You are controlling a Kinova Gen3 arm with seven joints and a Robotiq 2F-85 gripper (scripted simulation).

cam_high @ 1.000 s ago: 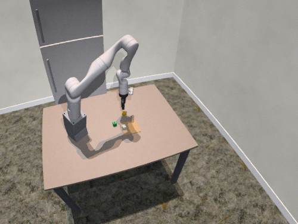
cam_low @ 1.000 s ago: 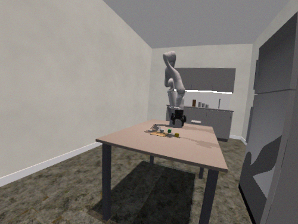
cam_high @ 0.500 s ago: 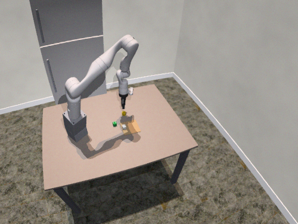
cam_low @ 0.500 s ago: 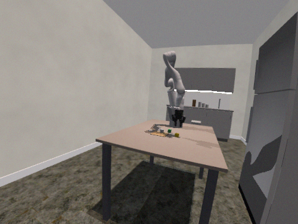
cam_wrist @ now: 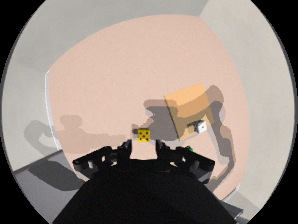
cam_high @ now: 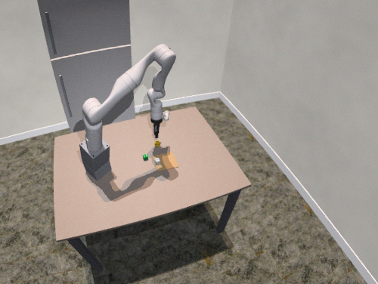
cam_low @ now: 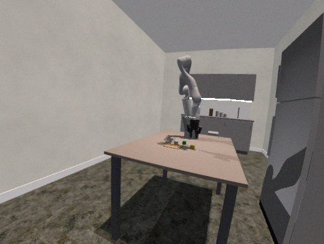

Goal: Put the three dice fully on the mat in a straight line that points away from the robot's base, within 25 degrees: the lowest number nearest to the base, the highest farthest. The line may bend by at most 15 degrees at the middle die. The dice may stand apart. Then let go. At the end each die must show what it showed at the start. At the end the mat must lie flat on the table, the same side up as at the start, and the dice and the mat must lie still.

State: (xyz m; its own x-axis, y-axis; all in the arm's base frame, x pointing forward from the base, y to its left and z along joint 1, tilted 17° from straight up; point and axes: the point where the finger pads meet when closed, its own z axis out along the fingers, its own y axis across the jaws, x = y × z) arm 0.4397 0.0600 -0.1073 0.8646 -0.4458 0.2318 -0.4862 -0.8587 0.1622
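My gripper is now 9 cm above the yellow die. Round my hand: mat (16 cm to the right, 11 cm below, 2 cm behind); white die (15 cm to the right, 9 cm below, 7 cm behind); green die (12 cm behind, 9 cm below, 8 cm to the right).
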